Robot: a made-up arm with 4 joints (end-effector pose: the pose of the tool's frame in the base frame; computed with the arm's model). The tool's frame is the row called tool. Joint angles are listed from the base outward.
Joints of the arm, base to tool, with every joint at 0 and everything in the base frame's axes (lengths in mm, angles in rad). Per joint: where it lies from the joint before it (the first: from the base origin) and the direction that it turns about. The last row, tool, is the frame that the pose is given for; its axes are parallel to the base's.
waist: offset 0 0 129.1 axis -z
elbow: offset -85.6 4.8 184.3 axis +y
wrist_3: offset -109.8 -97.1 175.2 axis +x
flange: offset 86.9 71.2 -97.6 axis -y
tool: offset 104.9 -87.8 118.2
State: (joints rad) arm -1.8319 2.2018 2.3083 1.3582
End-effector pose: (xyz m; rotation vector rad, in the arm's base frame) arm 0.0744 0.1217 0.3231 -0.5053 -0.1017 -0.5152
Working (the frame after each row of the table, in the pose's form):
after waist: 0.0000 0.0000 0.1291 0.0000 0.0000 1.8319
after elbow: 0.0175 -0.0839 0.3134 -1.9002 1.4591 0.9650
after wrist_3: 0.0580 0.1404 0.2987 -0.0741 1.1942 -0.7652
after flange: 0.0231 0.1769 0.1587 -0.5053 -0.1017 -0.5152

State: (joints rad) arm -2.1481 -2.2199 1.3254 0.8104
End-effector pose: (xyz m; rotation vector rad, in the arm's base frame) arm 0.2396 -0.0850 0.1796 -2.3946 -0.0966 -0.5978
Working (the frame after each row of the table, in the pose's form):
after waist: 0.0000 0.0000 0.1291 0.0000 0.0000 2.1481
after elbow: 0.0427 -0.0743 0.3134 2.1871 -1.1856 1.0859
after wrist_3: 0.1640 -0.0827 0.1200 -1.9768 0.2526 -1.5022
after flange: 0.1186 -0.2181 0.1618 -2.3946 -0.0966 -0.5978

